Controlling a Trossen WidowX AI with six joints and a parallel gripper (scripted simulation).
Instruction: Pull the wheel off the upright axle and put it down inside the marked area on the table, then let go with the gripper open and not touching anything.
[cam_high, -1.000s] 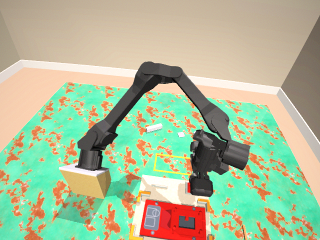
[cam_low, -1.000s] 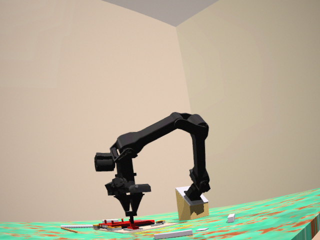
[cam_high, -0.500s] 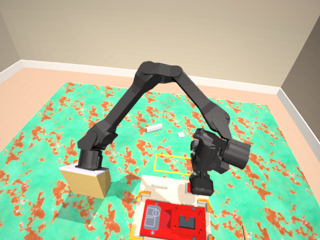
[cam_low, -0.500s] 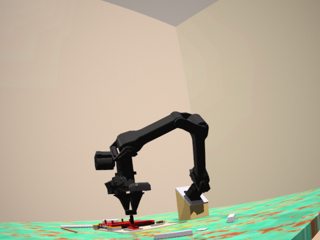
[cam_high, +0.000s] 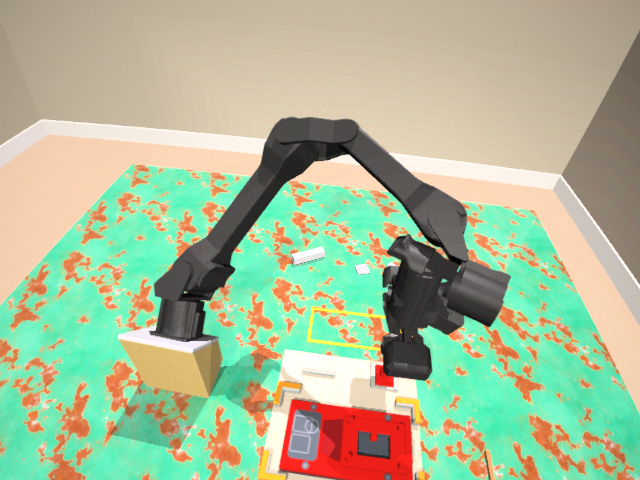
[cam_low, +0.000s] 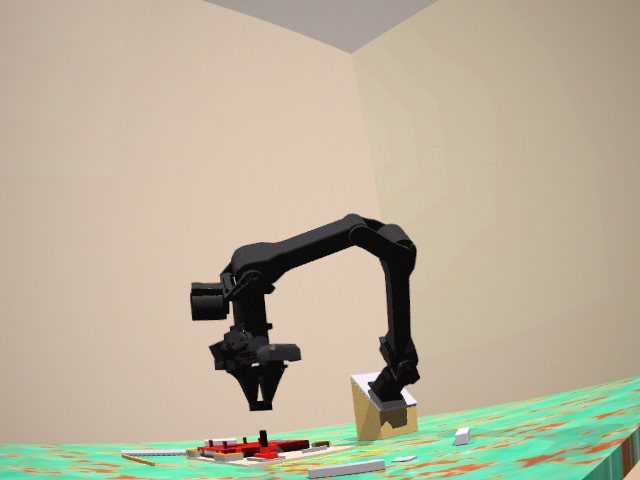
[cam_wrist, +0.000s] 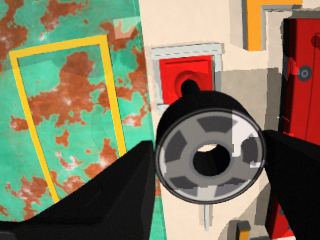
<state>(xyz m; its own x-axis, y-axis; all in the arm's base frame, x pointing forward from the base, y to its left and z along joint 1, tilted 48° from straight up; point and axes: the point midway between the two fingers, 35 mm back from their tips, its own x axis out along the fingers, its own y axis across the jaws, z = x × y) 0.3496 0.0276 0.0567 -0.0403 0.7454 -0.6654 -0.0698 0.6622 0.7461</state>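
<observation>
My gripper tip is now 70 mm above the black upright axle. The rest, counted from my gripper tip: grey bar: 260 mm to the left, 100 mm below, 40 mm ahead; wheel: right at my gripper tip.
</observation>
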